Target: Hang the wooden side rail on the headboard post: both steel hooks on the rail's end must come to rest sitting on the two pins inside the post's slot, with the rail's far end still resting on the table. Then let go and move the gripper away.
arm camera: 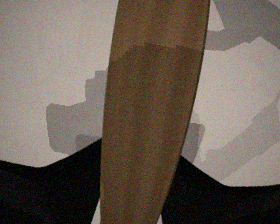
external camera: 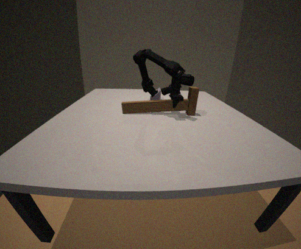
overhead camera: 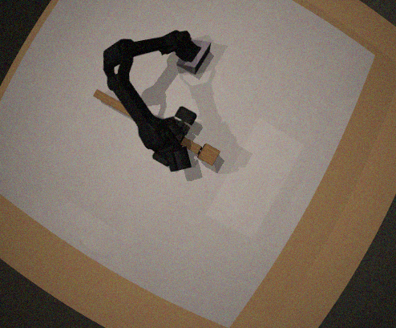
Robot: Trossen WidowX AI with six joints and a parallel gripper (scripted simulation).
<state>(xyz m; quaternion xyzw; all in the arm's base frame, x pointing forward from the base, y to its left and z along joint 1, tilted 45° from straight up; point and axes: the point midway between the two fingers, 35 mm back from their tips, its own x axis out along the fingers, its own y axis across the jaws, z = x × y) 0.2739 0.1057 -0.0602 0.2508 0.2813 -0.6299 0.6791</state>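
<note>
The headboard post is 12 cm to the left of my gripper tip, 4 cm above it and 1 cm behind it.
</note>
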